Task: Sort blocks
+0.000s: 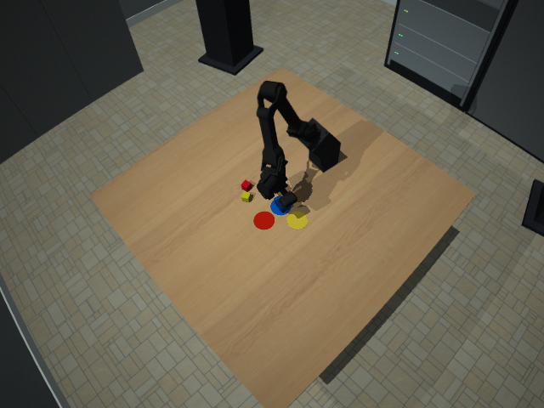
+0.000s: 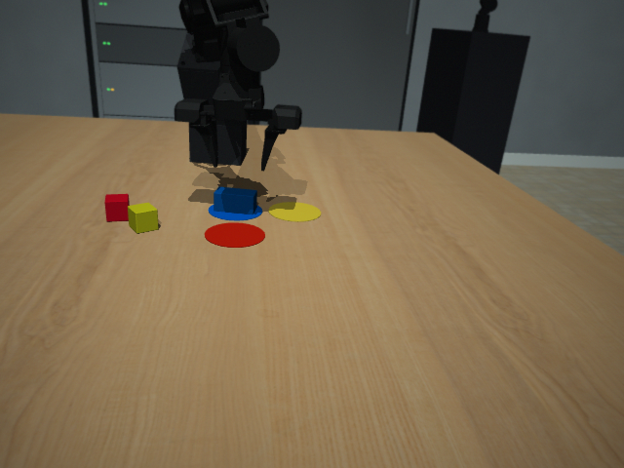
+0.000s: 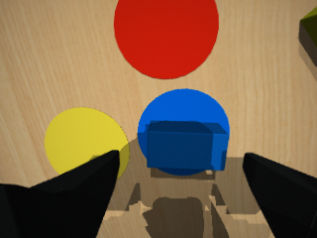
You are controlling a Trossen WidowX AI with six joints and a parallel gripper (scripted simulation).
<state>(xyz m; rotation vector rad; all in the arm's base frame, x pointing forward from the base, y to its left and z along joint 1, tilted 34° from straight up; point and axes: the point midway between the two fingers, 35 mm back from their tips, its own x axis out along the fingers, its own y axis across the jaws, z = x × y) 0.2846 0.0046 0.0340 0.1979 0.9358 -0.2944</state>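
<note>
Now: the red block 1 cm behind my hand, 19 cm to the right of it and 10 cm below it. From my hand the other things lie so: red circle 8 cm ahead, 2 cm to the right, 11 cm below; blue block 2 cm behind, 10 cm below; blue circle 1 cm behind, 11 cm below.
</note>
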